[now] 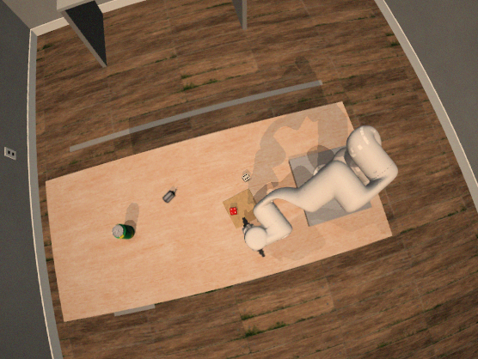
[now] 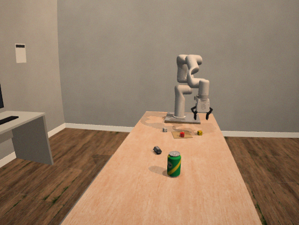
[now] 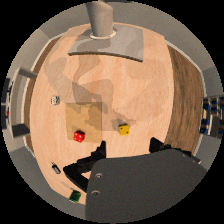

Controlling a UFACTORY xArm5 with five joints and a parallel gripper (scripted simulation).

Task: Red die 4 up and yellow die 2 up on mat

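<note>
My hand is 10 mm past the yellow die and 120 mm above it. The rest, counted from my hand: brown mat 30 mm ahead, 140 mm to the right, 130 mm below; then white die 280 mm to the right, 120 mm below; then red die 70 mm ahead, 130 mm to the right, 120 mm below.
</note>
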